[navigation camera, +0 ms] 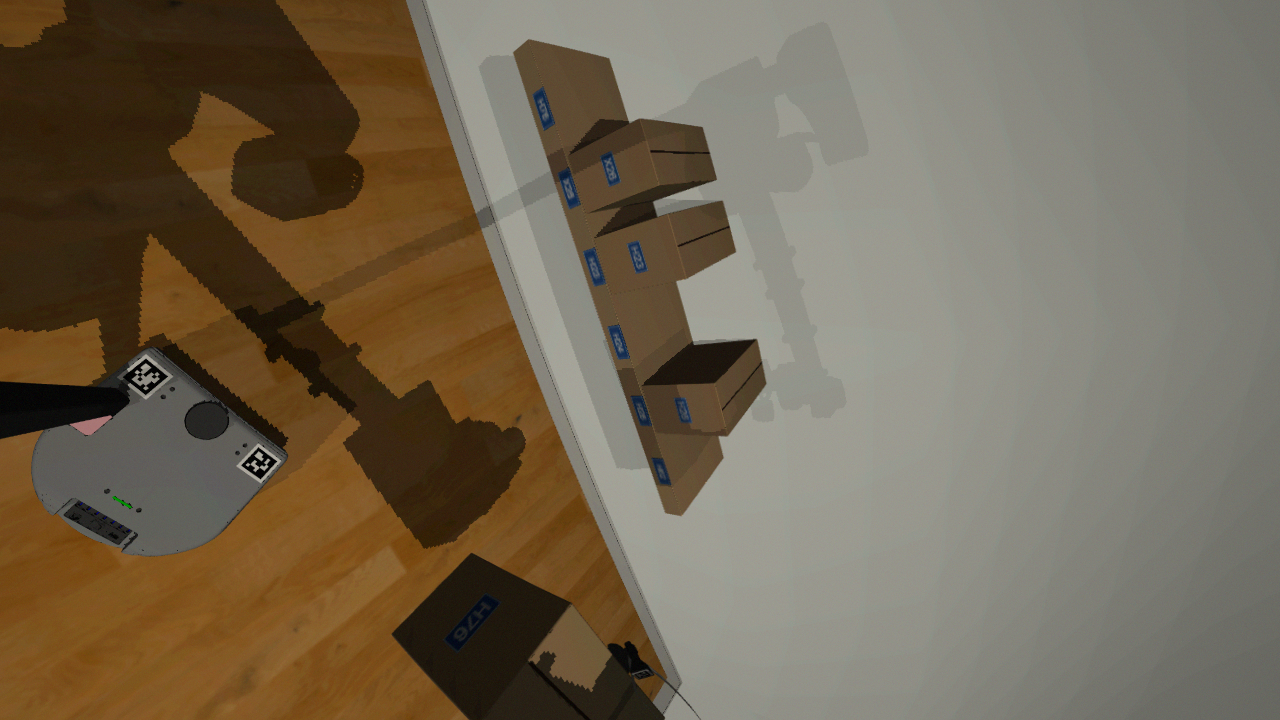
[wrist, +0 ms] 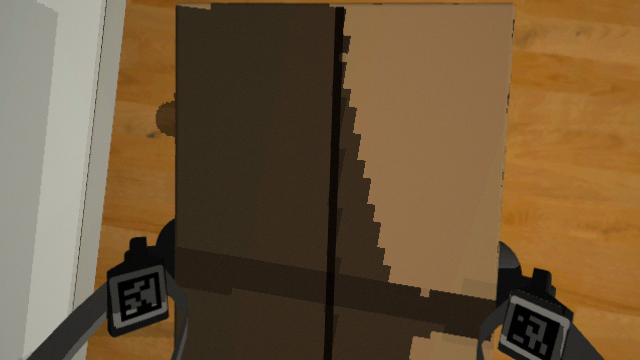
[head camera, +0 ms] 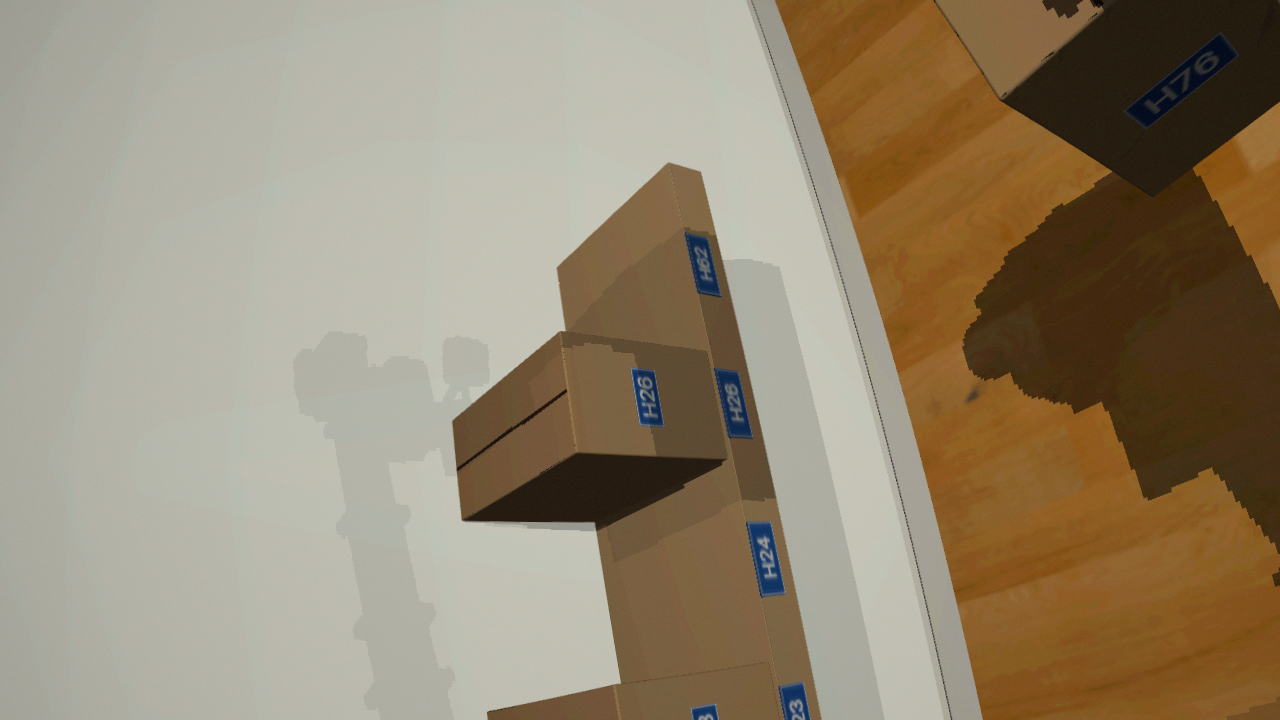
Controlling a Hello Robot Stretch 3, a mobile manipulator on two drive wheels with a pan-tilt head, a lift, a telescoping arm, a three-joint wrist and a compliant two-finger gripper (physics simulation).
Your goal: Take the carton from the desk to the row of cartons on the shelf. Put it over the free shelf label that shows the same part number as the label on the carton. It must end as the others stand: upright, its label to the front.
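Places are measured from the robot's base along level axes (x left, y back, z up), in metres.
Pixels of known places: robot's base, origin of its link: (navigation camera: 206,418).
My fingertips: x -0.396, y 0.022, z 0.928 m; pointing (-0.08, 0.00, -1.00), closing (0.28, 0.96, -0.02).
Observation:
For each thing: its top centre in the pictures, then the offset to it from my fingertips. "spot": a spot on its surface instead. Level surfaces: height alone.
- carton, a spot on its surface: (head camera: 1092,98) spot: dx +0.131, dy -0.069, dz +0.000 m
- shelf, height of its surface: dz -0.242 m
- far end, a spot on its surface: (navigation camera: 543,108) spot: dx +0.473, dy -0.773, dz -0.257 m
- H62, centre of its top: (head camera: 691,262) (navigation camera: 667,472) dx -0.297, dy -0.475, dz -0.242 m
- H23, centre of its top: (navigation camera: 707,235) dx +0.115, dy -0.775, dz -0.062 m
- H26, centre of its top: (head camera: 505,434) (navigation camera: 744,383) dx -0.193, dy -0.656, dz -0.062 m
The carton (head camera: 1092,98) (navigation camera: 487,591) (wrist: 425,150) is labelled H76. My gripper (wrist: 334,256) is shut on it, one finger at each side, and holds it upright above the floor, beyond the H62 end of the shelf (head camera: 671,573) (navigation camera: 653,313). Its flap seam faces the wrist camera. In the navigation view, the free shelf label at the far end (navigation camera: 543,108) appears to read H76. Free labels H24 (head camera: 766,558) (navigation camera: 618,342) and H62 (head camera: 702,264) (navigation camera: 660,471) also show. The carton's underside is hidden.
Upright cartons X26 (navigation camera: 635,165), H23 (head camera: 648,694) (navigation camera: 657,259) and H26 (head camera: 599,402) (navigation camera: 707,402) stand over matching labels. X26 is next to the free far-end place. The wall (head camera: 179,179) (navigation camera: 1029,268) is behind the shelf. My base (navigation camera: 170,483) is on the wood floor.

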